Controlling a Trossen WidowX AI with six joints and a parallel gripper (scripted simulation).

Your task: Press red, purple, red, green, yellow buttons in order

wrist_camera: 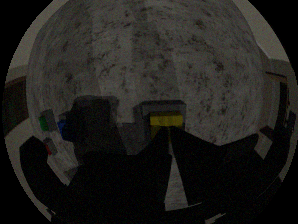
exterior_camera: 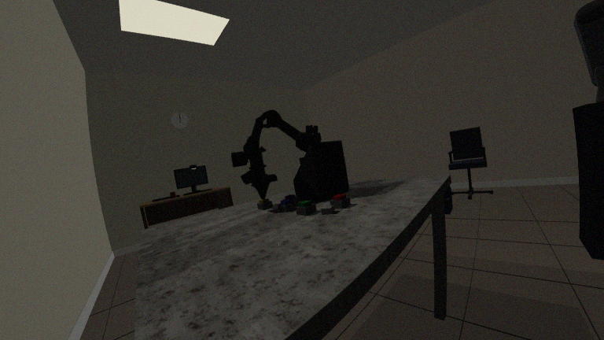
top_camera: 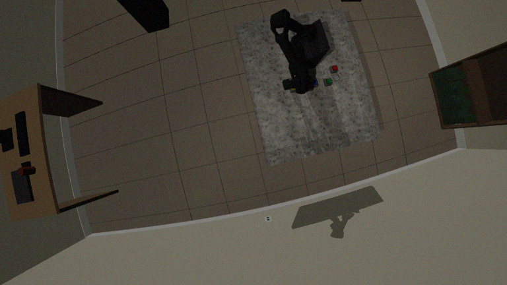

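My gripper tip is now 1 cm above the yellow button. From my gripper tip the other things lie so: green button 2 cm behind, 26 cm to the left, 1 cm below; blue button 2 cm behind, 15 cm to the left, 1 cm below; purple button 9 cm behind, 8 cm to the left, 1 cm below.
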